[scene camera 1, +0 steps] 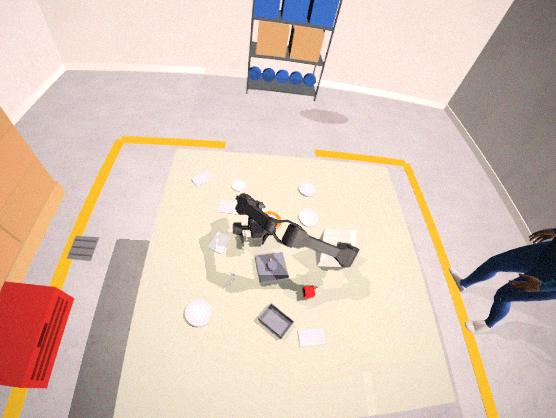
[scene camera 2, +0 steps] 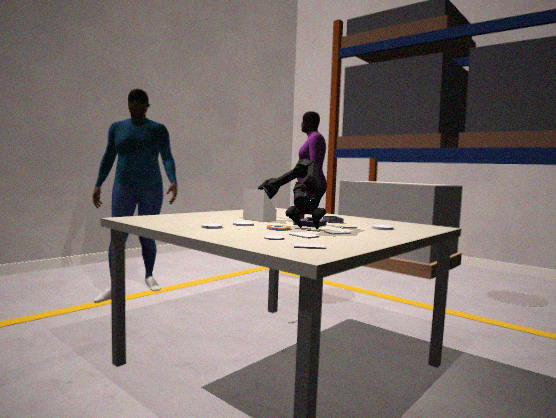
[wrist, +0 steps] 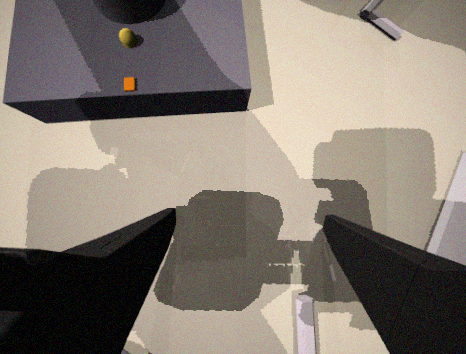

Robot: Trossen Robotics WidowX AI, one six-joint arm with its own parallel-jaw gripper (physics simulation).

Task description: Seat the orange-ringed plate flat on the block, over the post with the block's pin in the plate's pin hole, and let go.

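Places are measured from the arm's base along level axes (x right, y ahead, z up), in millimetres.
Where they show: gripper, fingertip midpoint: (scene camera 1: 253, 243) (scene camera 2: 309, 228) (wrist: 250, 218); arm's base at its link origin: (scene camera 1: 342, 249) (scene camera 2: 258, 201).
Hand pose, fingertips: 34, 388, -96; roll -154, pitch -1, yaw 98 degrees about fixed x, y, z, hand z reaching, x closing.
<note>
Each offset is from my fingertips to the top centre of the thing, as dx, dy, dz. "spot": to the spot under its first point.
The orange-ringed plate {+130, -71, +9} (scene camera 1: 272, 213) (scene camera 2: 278, 229) lies on the table, partly hidden by the arm in scene camera 1; it cannot be made out in the wrist view. The grey-purple block {-110, -90, +37} (scene camera 1: 262, 275) (wrist: 215, 75) stands on the table, bearing a dark round post {spot: -92, -80, +30} (wrist: 131, 7), a small yellow pin {spot: -78, -80, +27} (wrist: 127, 37) and an orange square mark {spot: -55, -75, +23} (wrist: 129, 84) near its edge. My gripper (scene camera 1: 248, 242) (scene camera 2: 309, 225) (wrist: 250, 218) is open with nothing between its fingers. It hangs low over the table beside the block, between block and plate, to their left in scene camera 1.
A grey tray {-335, -120, +23} (scene camera 1: 275, 322) and a red cube {-209, -251, +38} (scene camera 1: 309, 292) lie on the far side of the block from the plate. A white box (scene camera 1: 339, 235) (scene camera 2: 260, 205) stands by the arm. A white card {-11, +152, +3} (scene camera 1: 219, 242) (wrist: 452, 225) and an angled bar {-190, +92, +4} (scene camera 1: 229, 281) (wrist: 384, 28) lie near the gripper.
</note>
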